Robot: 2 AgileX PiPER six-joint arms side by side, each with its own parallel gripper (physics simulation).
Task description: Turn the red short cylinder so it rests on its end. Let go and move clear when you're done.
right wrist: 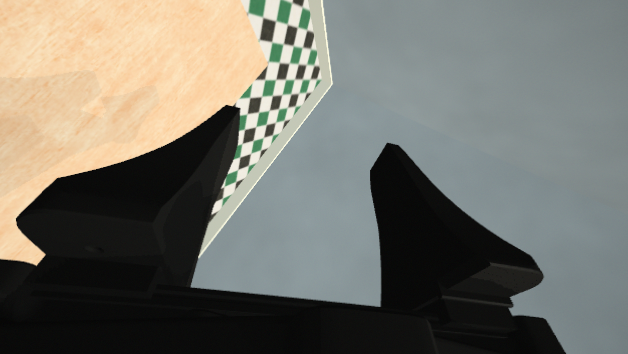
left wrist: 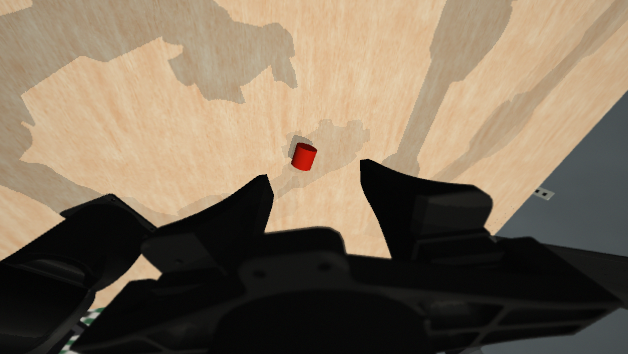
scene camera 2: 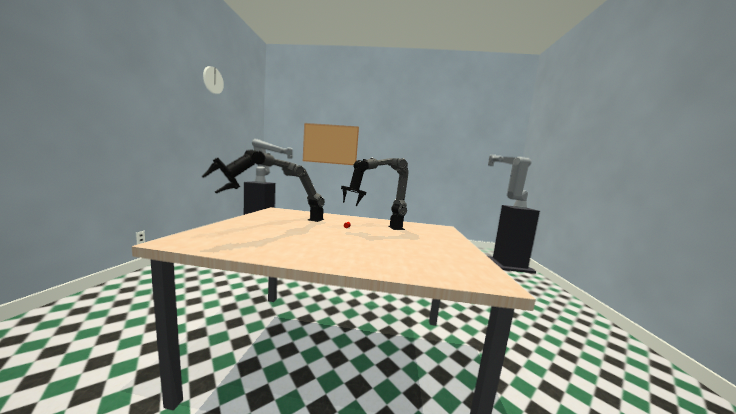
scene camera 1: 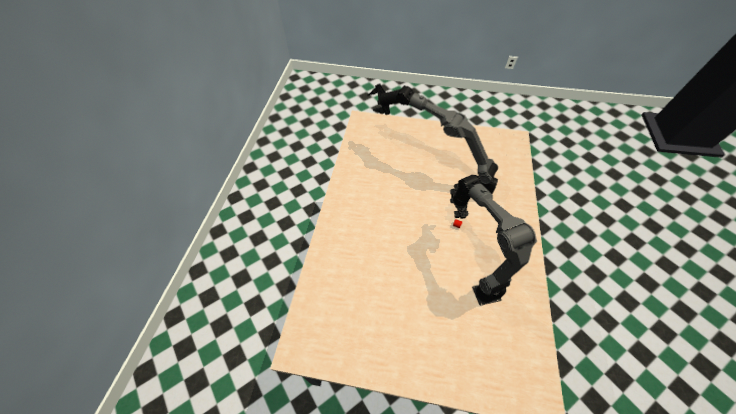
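Note:
The red short cylinder [scene camera 1: 457, 223] [scene camera 2: 346, 225] [left wrist: 304, 157] lies on its side on the wooden table [scene camera 1: 360, 308] [scene camera 2: 401, 262]. In the left wrist view one darker round end faces the upper part of the picture, and the bright curved side shows. My left gripper [scene camera 1: 460, 214] [scene camera 2: 351, 202] [left wrist: 314, 178] is open and empty, tilted, and hangs above the table near the cylinder, not touching it. My right gripper [scene camera 1: 372, 101] [scene camera 2: 209, 183] [right wrist: 312, 142] is open and empty, raised high by the table's far-left corner in scene camera 1, away from the cylinder.
In scene camera 1 the left forearm [scene camera 1: 495, 212] passes close to the right arm's base, which it partly hides. Arm shadows fall across the table. Black pedestals [scene camera 2: 516, 236] [scene camera 2: 258, 197] with grey arms stand beyond the table.

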